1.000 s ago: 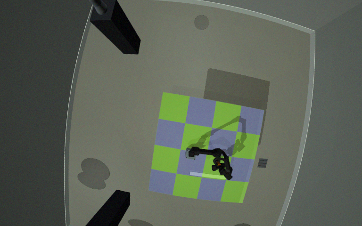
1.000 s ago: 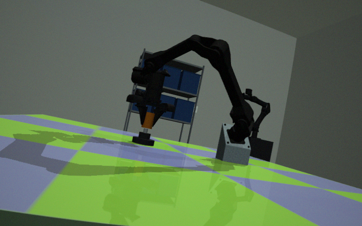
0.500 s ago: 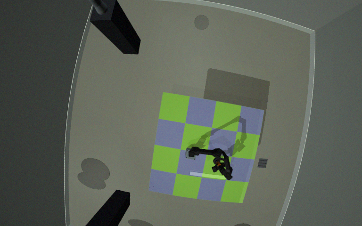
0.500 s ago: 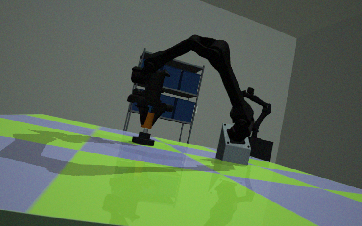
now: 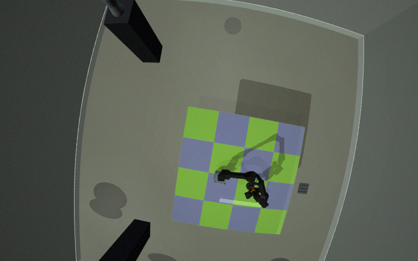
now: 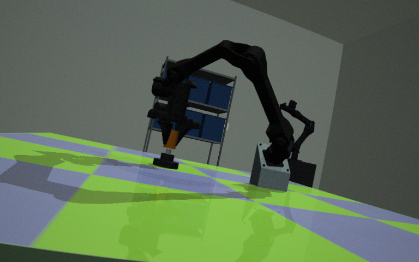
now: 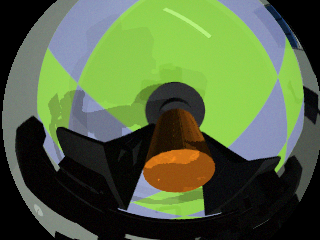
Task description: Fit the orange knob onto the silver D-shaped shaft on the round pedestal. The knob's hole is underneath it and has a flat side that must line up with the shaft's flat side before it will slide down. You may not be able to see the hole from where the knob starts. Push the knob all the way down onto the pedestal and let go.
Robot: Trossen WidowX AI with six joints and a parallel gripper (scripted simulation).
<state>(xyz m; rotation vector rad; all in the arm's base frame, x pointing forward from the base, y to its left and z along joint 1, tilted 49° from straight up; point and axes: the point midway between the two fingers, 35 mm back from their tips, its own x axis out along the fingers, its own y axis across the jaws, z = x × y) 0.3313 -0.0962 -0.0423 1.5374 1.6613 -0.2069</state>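
Now: gripper tip 3 cm below the orange knob. Also, from my gripper tip: black round pedestal (4 cm below).
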